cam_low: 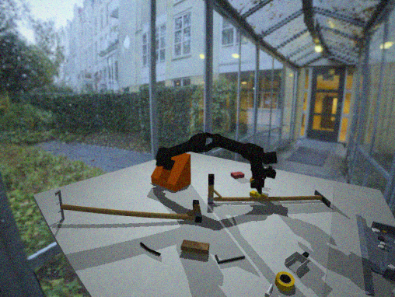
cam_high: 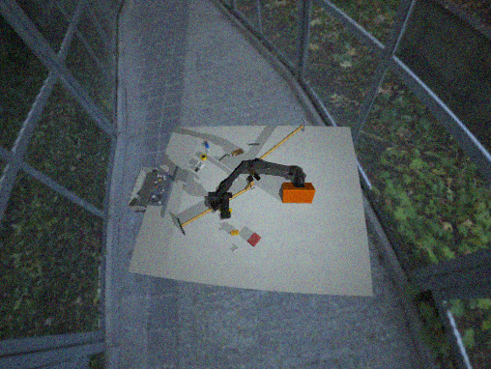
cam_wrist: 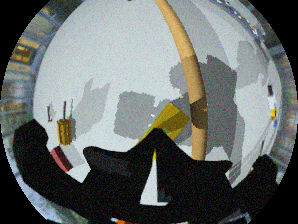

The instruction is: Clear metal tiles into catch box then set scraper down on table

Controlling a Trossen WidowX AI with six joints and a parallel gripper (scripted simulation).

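Right now the yellow block is 10 mm behind my gripper tip and 10 mm below it. Round my gripper tip: long scraper 50 mm ahead, 40 mm to the right, 40 mm above; then red block 220 mm behind, 200 mm to the left, 10 mm below; then metal bracket 250 mm ahead, 360 mm to the right, 10 mm below.
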